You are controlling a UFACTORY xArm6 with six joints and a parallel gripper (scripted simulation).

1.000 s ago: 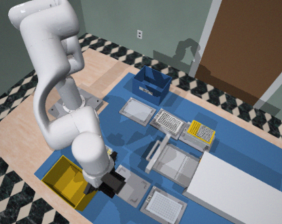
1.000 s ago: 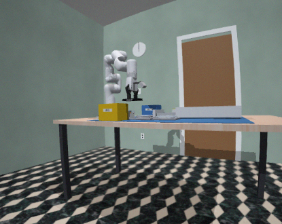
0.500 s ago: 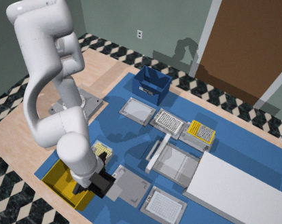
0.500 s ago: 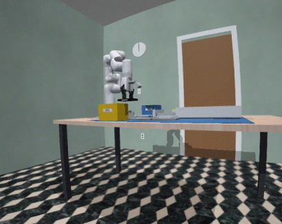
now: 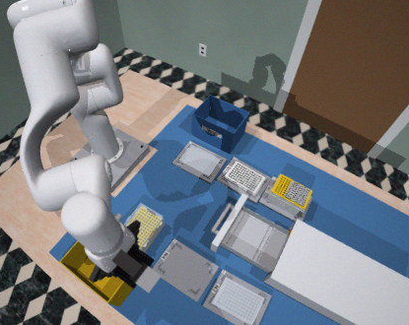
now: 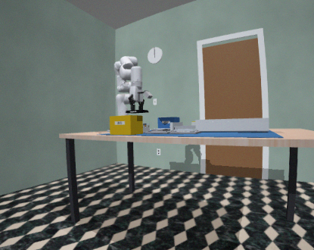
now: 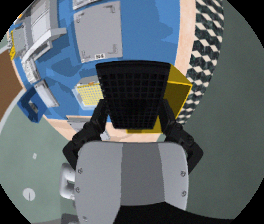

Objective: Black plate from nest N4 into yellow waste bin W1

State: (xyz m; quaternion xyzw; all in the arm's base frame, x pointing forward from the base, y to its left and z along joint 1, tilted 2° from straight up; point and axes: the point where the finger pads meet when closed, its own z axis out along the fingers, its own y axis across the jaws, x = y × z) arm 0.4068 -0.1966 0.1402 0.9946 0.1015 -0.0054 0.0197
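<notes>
The yellow waste bin W1 is 5 cm behind my hand, 5 cm to the right of it and 12 cm below it. The rest, counted from my hand: black plate 1 cm below; cooler drawer 21 cm ahead, 33 cm to the left, 14 cm below; white plate 28 cm ahead, 15 cm to the left, 14 cm below.
</notes>
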